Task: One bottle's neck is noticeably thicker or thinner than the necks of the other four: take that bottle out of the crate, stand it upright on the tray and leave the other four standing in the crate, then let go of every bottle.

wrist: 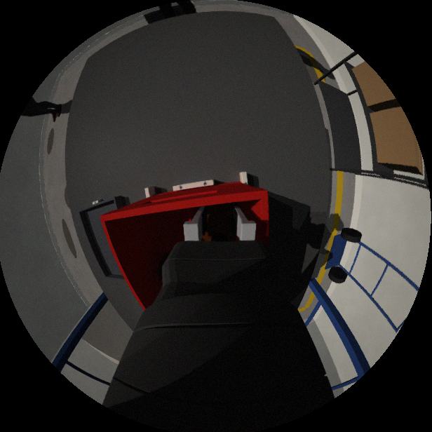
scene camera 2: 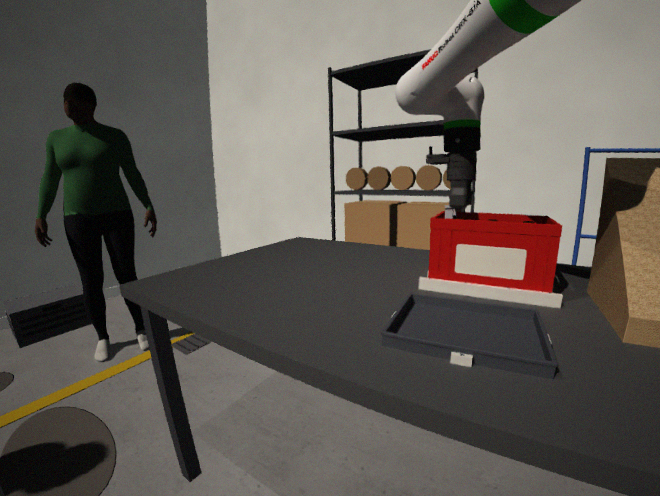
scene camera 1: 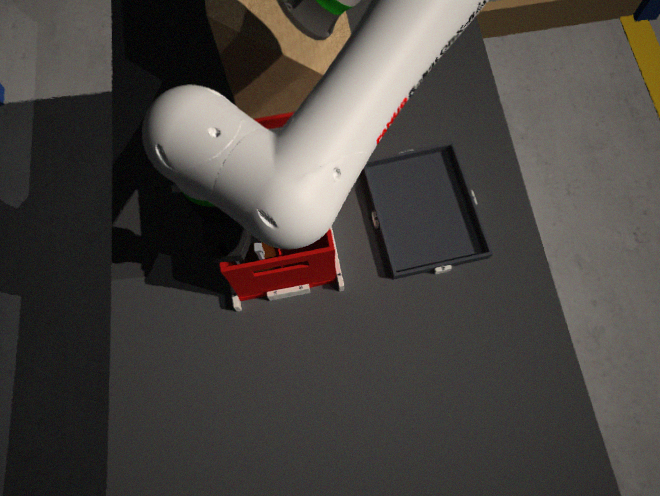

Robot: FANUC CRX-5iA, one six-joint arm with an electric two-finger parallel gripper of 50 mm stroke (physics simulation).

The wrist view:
my gripper: 219, 214
bottle: 218, 228
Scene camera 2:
my gripper: 450, 228
